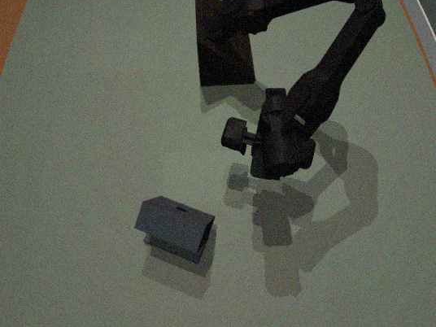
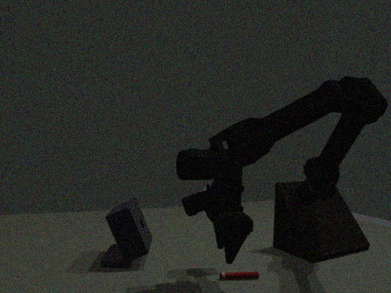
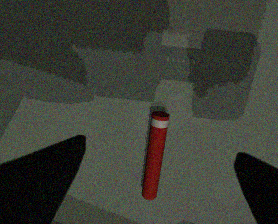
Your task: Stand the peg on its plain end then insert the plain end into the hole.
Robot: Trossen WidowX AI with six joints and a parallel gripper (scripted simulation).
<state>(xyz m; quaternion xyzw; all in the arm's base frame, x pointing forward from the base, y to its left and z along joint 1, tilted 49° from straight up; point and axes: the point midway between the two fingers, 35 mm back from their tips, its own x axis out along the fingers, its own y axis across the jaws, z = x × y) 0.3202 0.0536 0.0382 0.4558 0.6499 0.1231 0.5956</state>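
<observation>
My gripper tip is now 40 mm above the red peg, 10 mm to the right of it and 10 mm past it. Round my gripper tip: sloped panel (210 mm to the right, 120 mm ahead, 20 mm above).
</observation>
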